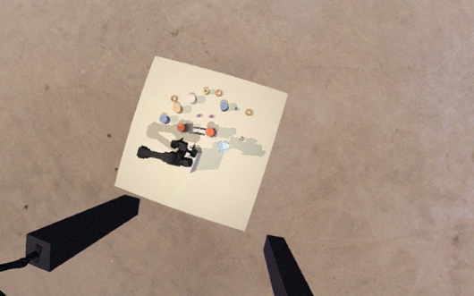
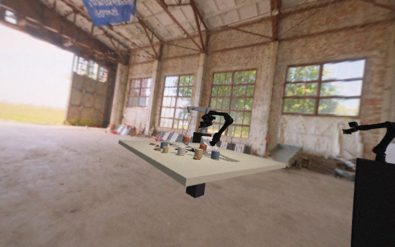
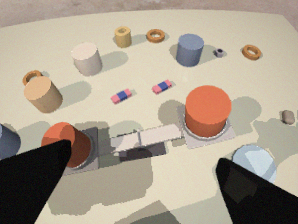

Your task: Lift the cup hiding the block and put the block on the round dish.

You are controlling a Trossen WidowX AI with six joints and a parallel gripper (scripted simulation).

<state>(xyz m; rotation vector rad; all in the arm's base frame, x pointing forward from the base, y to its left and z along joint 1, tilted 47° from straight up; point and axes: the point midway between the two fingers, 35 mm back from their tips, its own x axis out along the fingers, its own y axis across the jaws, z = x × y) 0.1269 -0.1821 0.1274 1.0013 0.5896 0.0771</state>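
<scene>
Now: gripper tip 22 cm above the grey block, 14 cm to the right of it and 9 cm short of it. From my gripper tip the other things lie so: round pale blue dish: 25 cm below, 22 cm to the right, 1 cm ahead; then tan mug: 26 cm ahead, 22 cm to the left, 22 cm below; then small balance: 22 cm below, 10 cm ahead, 1 cm to the left.
</scene>
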